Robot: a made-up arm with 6 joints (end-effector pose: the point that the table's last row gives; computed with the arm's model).
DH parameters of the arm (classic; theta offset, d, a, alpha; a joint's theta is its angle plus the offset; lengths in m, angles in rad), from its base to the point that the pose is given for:
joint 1: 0 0.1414 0 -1.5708
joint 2: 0.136 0 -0.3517 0
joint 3: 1.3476 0 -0.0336 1.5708
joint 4: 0 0.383 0 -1.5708
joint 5: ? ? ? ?
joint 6: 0 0.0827 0 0
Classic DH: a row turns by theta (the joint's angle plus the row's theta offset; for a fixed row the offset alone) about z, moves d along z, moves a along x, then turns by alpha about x.
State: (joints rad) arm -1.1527 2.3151 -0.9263 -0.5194 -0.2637 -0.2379
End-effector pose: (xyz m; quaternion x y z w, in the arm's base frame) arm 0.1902 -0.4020 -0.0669 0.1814 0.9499 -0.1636 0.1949
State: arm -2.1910 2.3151 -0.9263 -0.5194 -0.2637 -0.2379
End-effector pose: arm -0.2497 -0.3680 -0.0669 0.6288 0.7348 -0.2387 0.0881
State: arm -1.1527 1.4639 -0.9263 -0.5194 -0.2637 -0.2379
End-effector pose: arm 0.1923 -0.4066 0.3385 0.1190 0.7708 -0.4770 0.4052
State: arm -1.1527 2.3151 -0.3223 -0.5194 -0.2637 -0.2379
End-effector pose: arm 0.0781 -0.1495 -0.0889 0.2064 0.9749 0.0801 0.0221
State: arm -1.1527 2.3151 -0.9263 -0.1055 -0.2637 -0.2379
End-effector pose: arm 0.1836 -0.4078 -0.0662 0.3781 0.8876 -0.1686 0.2018
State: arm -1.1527 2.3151 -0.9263 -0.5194 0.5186 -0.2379
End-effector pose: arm 0.1398 -0.3648 -0.0735 -0.2107 -0.9651 -0.0013 0.1554
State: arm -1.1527 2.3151 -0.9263 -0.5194 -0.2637 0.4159
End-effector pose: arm 0.1902 -0.4020 -0.0669 0.4768 0.8414 -0.0923 0.2371
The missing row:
joint 5: 0 0 0.0001 1.5708
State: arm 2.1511 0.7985 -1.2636 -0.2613 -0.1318 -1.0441
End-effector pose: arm -0.0921 0.1354 0.7057 -0.4233 -0.0822 0.3778 0.8194
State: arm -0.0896 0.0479 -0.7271 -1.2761 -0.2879 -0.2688
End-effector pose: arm -0.0386 0.0259 0.5555 -0.3265 0.1766 -0.6393 0.6735
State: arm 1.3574 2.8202 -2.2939 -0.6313 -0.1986 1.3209
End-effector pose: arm 0.1570 0.7698 0.0512 -0.2909 0.7428 0.5390 0.2706
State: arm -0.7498 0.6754 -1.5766 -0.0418 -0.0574 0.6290
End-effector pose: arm -0.0130 0.0124 0.8063 0.1600 0.2044 -0.0781 0.9626
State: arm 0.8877 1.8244 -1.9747 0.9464 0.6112 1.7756
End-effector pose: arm 0.3300 0.4666 0.5784 -0.4612 -0.5949 -0.5882 0.2954
